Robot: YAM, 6 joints.
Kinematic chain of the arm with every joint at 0, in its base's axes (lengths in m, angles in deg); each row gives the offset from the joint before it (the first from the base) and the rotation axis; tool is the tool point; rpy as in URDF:
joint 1: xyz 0 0 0.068 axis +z
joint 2: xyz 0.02 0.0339 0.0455 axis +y
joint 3: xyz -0.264 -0.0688 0 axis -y
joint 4: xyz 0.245 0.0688 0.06 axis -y
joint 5: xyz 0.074 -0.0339 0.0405 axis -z
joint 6: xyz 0.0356 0 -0.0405 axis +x
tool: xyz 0 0 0 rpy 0 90 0
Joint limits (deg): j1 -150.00..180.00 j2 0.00..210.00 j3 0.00..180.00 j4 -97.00..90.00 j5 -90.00..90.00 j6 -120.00..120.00
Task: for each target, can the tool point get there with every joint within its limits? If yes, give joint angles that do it. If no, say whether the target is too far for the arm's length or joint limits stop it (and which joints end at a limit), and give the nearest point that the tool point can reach.
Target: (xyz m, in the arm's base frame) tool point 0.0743 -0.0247 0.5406
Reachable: yes | joints -14.84 42.25 79.74 -8.57 7.78 18.25
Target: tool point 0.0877 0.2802 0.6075
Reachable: yes | joints 73.86 103.38 120.19 75.66 10.34 73.52
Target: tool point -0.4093 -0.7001 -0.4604
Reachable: no: too far | nearest point -0.2691 -0.4603 -0.2421 | short by 0.353 m
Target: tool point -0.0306 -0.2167 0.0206
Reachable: yes | joints -94.45 113.00 33.77 -15.86 22.55 -64.93
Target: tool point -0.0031 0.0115 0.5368
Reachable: yes | joints 107.54 34.89 61.69 54.38 0.81 68.89
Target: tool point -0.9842 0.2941 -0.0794
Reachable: no: too far | nearest point -0.6081 0.1817 -0.0042 | short by 0.400 m
